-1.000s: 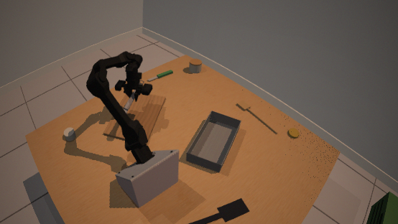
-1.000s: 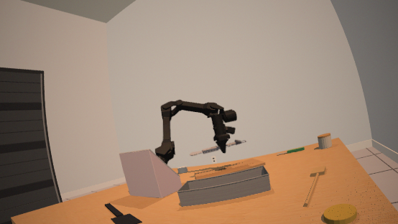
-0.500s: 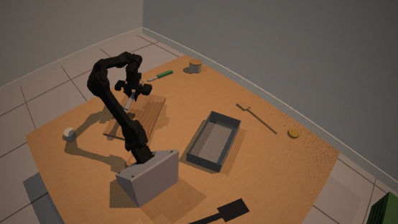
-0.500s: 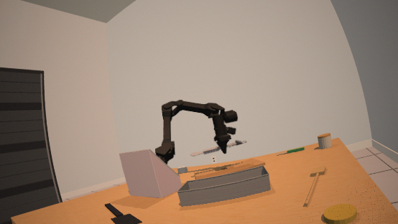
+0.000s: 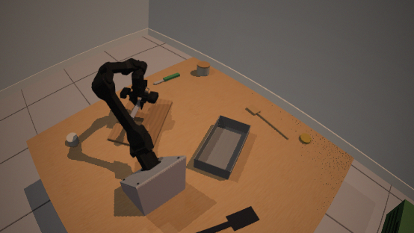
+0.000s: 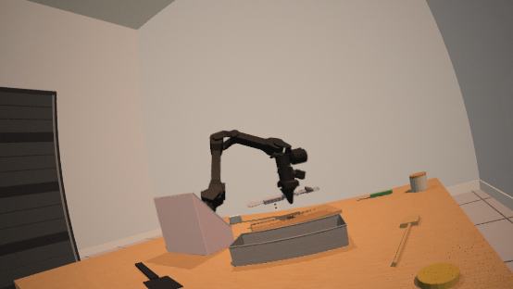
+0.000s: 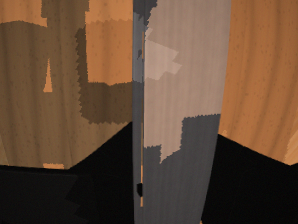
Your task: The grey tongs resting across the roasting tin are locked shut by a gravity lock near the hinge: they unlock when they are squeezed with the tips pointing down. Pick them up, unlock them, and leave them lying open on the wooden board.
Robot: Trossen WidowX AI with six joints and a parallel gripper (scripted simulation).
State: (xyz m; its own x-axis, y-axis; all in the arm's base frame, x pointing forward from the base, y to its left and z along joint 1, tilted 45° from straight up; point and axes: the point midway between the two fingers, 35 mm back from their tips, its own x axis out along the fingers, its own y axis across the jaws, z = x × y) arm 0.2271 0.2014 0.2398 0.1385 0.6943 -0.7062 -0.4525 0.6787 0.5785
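Now: gripper tip 70 mm above the wooden board. From my gripper tip the other things lie so: black flat piece: 210 mm behind, 650 mm to the right, 70 mm below; green-handled tool: 350 mm ahead, 150 mm to the left, 70 mm below; grey roasting tin: 110 mm ahead, 420 mm to the right, 50 mm below.
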